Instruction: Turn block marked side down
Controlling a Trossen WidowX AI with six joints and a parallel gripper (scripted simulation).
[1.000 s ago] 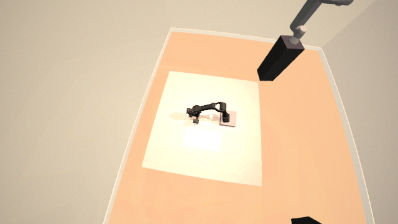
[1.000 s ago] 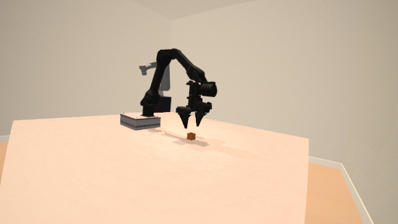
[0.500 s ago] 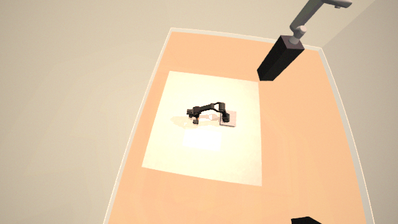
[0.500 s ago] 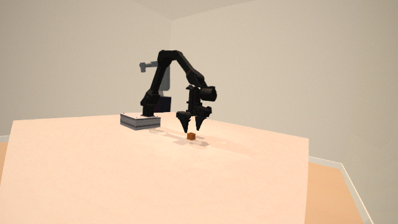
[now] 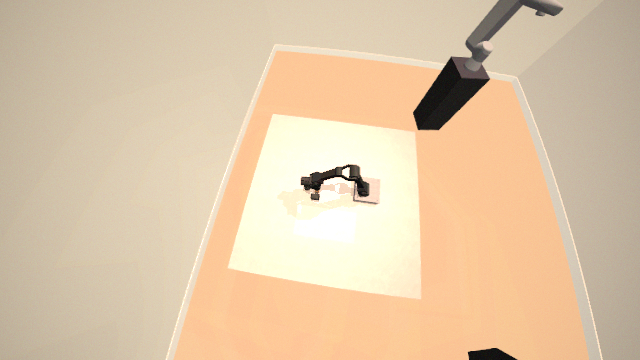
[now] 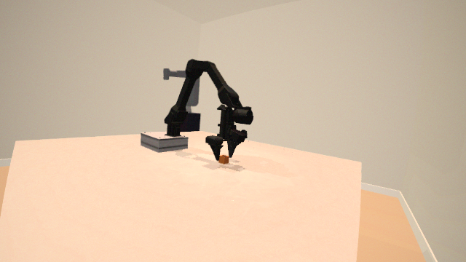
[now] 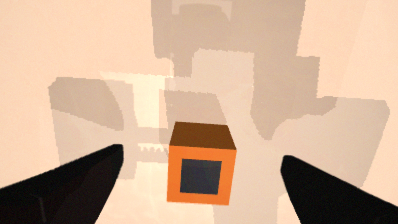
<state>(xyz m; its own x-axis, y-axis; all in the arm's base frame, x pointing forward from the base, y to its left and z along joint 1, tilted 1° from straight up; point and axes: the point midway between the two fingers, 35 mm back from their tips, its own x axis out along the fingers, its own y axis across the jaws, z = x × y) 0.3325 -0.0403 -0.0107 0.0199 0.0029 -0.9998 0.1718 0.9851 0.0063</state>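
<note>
The block is 1 cm above my gripper tip.
</note>
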